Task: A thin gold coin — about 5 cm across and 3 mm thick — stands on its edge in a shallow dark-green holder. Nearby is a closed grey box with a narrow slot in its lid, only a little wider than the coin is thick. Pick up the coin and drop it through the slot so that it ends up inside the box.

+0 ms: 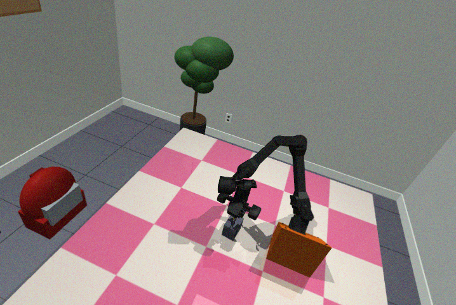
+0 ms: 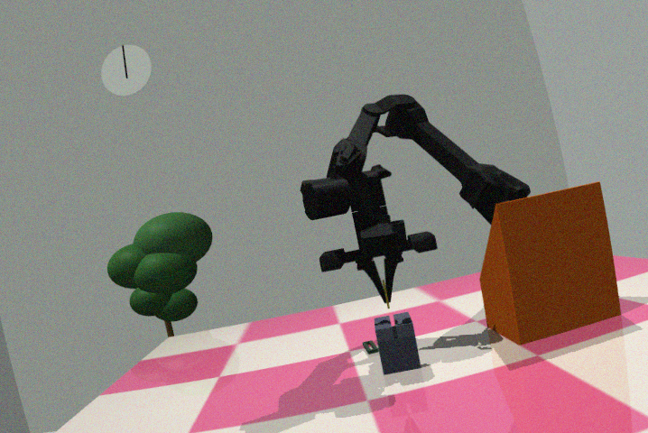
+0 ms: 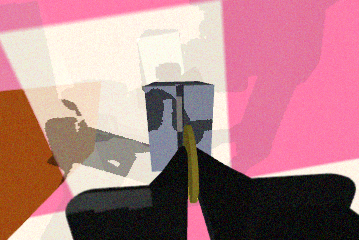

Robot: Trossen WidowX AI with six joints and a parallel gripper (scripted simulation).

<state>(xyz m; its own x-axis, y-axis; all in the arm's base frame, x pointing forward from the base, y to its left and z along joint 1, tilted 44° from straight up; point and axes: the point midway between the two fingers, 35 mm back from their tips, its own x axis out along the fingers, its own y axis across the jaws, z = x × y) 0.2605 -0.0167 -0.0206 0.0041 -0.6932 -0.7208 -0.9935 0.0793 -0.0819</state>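
The thin gold coin is 1 cm above my gripper tip.
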